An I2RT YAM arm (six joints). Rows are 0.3 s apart.
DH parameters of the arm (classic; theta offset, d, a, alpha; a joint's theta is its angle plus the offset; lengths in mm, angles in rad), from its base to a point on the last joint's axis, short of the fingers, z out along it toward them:
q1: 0 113.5 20 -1.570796
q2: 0 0 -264 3.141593
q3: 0.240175 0 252.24 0
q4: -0.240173 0 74 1.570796
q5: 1.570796 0 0 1.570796
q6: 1.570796 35.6 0 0
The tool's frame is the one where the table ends.
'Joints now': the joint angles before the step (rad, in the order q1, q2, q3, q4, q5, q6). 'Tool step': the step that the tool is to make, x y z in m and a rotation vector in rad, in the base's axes. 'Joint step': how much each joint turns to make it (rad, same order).
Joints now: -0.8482, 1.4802, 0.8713, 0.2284, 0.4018, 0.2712
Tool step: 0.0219, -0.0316, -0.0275, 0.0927, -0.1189, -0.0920
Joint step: -0.0109, 0.1917, 0.1012, 0.0248, 0.0139, 0.1858
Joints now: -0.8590, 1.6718, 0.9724, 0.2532, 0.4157, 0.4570
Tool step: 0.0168, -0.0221, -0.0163, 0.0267, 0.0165, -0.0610
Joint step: -0.0001, 0.1307, 0.1014, -0.0168, 0.0521, 0.0353
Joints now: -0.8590, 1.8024, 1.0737, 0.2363, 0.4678, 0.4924
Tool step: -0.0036, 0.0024, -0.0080, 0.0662, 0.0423, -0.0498
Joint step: 0.0000, 0.0048, 0.0079, -0.0995, 0.0369, 0.0399
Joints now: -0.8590, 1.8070, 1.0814, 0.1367, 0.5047, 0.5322
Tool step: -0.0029, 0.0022, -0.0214, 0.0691, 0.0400, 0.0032
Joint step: -0.0031, 0.0323, -0.0227, -0.0280, -0.0137, 0.0093
